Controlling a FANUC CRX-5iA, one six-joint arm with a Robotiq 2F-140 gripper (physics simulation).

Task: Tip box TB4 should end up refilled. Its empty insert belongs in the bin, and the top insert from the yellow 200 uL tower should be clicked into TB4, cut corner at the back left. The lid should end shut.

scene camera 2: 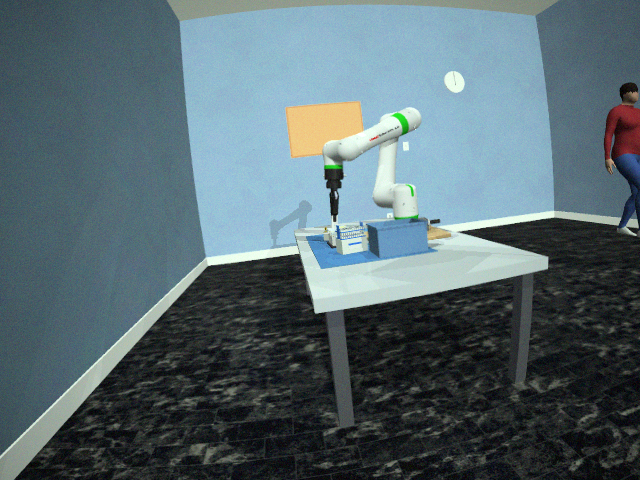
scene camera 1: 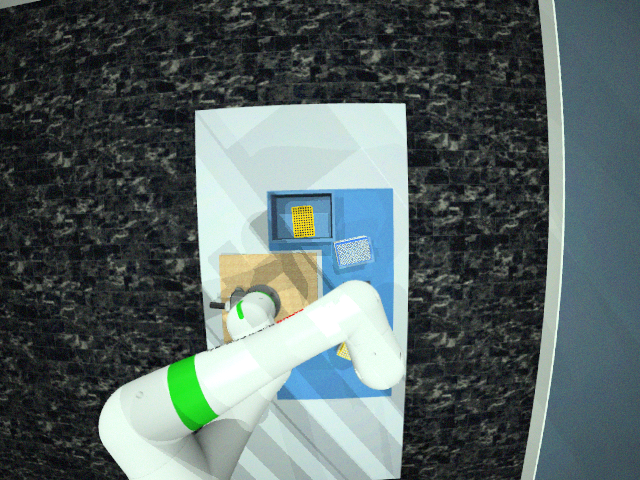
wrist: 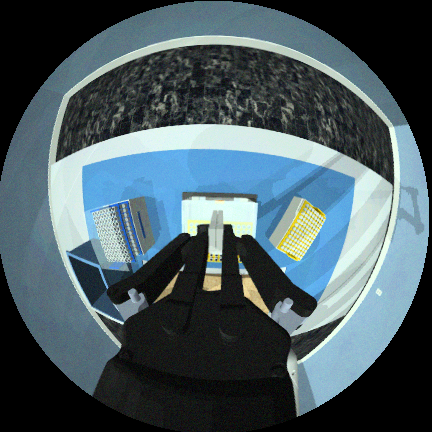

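Tip box TB4 [scene camera 2: 331,238] [wrist: 245,210] stands mid-mat; the arm hides it in scene camera 1. Its pale, see-through lid [wrist: 195,210] lies over a yellow insert [wrist: 215,258], whose near row shows past the lid's edge. I cannot tell if the lid is fully shut. My gripper [scene camera 2: 334,223] [wrist: 217,218] is shut and empty, pointing down with its tips at or just above the lid; contact is unclear. The yellow 200 uL tower [scene camera 1: 343,352] [wrist: 302,229] stands right of TB4 in the wrist view. An empty yellow insert [scene camera 1: 302,221] lies in the blue bin [scene camera 1: 301,241] [scene camera 2: 398,240].
A blue-and-white tip tower [scene camera 1: 353,252] [scene camera 2: 351,242] [wrist: 112,232] stands between the bin and TB4, on the blue mat [scene camera 1: 367,206] [wrist: 200,170]. A wooden board [scene camera 1: 297,266] [scene camera 2: 440,234] lies under the arm's base. The forearm spans the board and mat in scene camera 1.
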